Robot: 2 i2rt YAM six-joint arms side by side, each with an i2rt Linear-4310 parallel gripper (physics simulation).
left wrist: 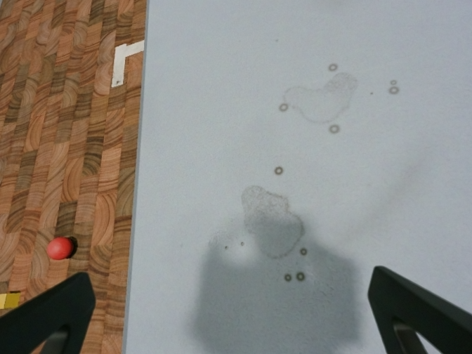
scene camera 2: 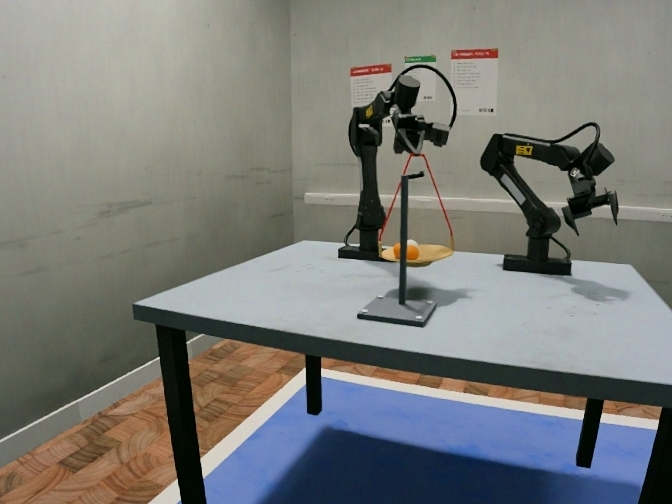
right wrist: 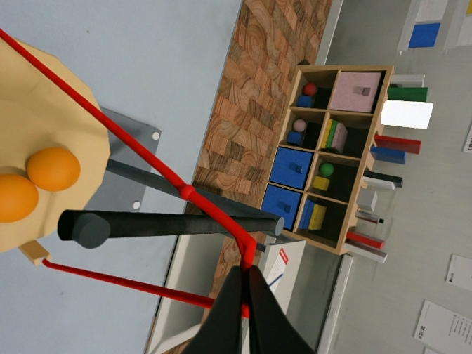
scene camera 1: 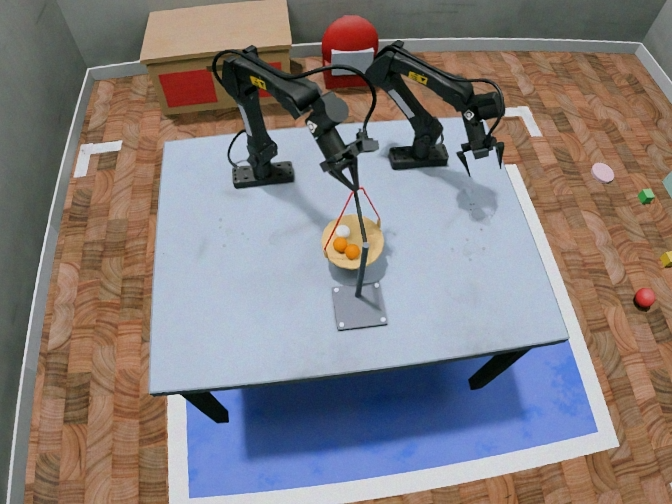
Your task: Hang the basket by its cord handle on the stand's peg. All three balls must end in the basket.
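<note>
My right gripper is shut on the top of the red cord handle. The tan basket hangs above the table behind the stand's post, holding a white ball and two orange balls. The dark peg shows between the cord's two sides in scene camera 2, below the gripped top. Any cord-peg contact is unclear. My left gripper is open and empty.
The stand's square base rests on the grey table. A wooden cabinet and a red chair-like object stand beyond the table. A red ball lies on the floor.
</note>
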